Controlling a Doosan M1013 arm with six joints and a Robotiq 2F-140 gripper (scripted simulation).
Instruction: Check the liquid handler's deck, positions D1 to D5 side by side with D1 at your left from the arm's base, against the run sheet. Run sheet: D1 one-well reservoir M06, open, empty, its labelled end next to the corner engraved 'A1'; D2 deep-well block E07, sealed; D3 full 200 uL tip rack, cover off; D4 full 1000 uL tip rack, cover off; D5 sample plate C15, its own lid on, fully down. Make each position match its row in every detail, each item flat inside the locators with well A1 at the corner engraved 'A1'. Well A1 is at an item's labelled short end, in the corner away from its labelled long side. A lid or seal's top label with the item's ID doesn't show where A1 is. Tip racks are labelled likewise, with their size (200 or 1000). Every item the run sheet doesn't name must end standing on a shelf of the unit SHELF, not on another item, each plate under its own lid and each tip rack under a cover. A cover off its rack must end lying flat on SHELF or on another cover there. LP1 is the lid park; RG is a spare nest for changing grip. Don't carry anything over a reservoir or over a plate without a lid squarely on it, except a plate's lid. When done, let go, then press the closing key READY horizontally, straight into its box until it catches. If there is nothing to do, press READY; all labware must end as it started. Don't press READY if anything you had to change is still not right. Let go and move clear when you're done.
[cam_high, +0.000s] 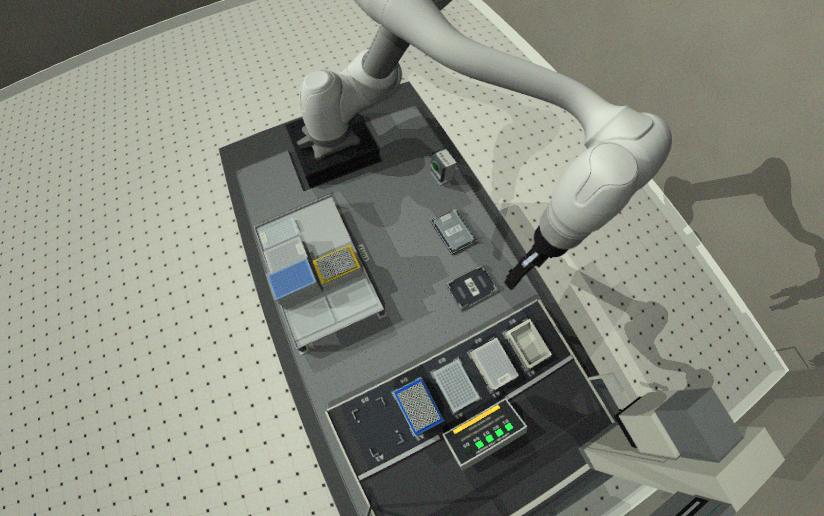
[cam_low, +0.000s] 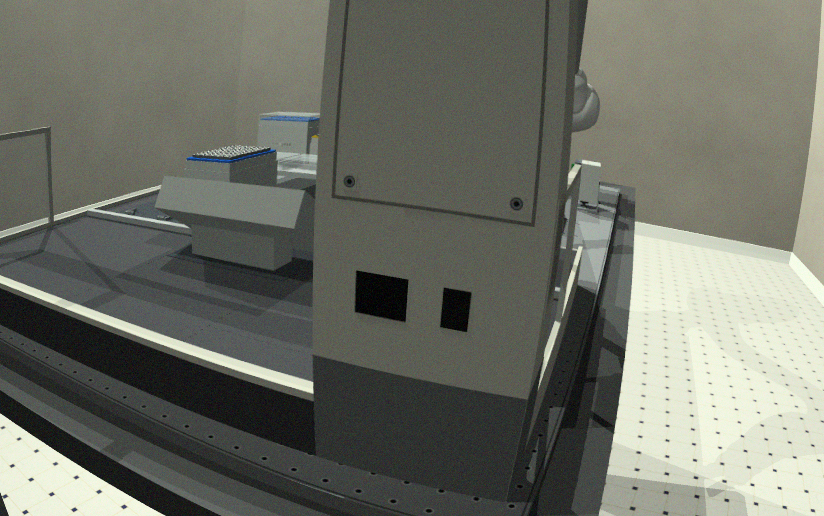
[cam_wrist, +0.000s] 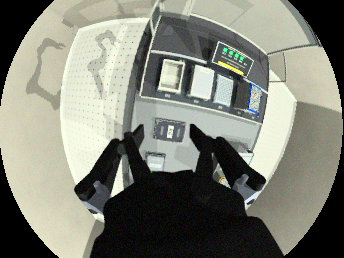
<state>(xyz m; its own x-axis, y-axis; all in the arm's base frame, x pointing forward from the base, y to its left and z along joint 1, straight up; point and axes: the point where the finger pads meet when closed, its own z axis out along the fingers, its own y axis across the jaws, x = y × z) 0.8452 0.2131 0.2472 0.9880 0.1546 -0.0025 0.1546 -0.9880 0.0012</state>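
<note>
The white well plate lies 26 cm below my hand, 25 cm to the right of it and 15 cm ahead of it. Round my hand: one-well reservoir 25 cm below, 16 cm ahead; sealed deep-well block 24 cm below, 16 cm ahead, 12 cm to the right; spare nest 31 cm below, 9 cm behind, 4 cm to the right.
</note>
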